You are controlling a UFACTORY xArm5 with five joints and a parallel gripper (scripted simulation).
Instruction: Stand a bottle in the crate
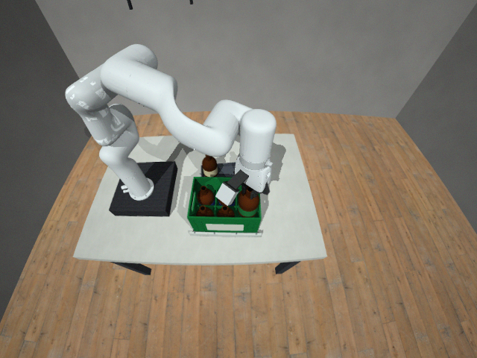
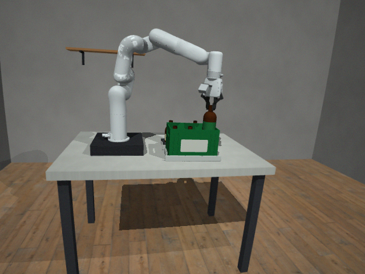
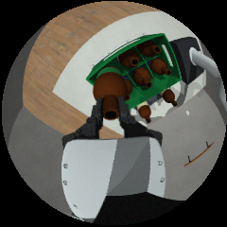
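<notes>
The brown bottle is 70 mm below my hand. From my hand the other things lie so: green crate: 70 mm behind, 60 mm to the left, 220 mm below; dark tray: 20 mm behind, 300 mm to the left, 290 mm below.
</notes>
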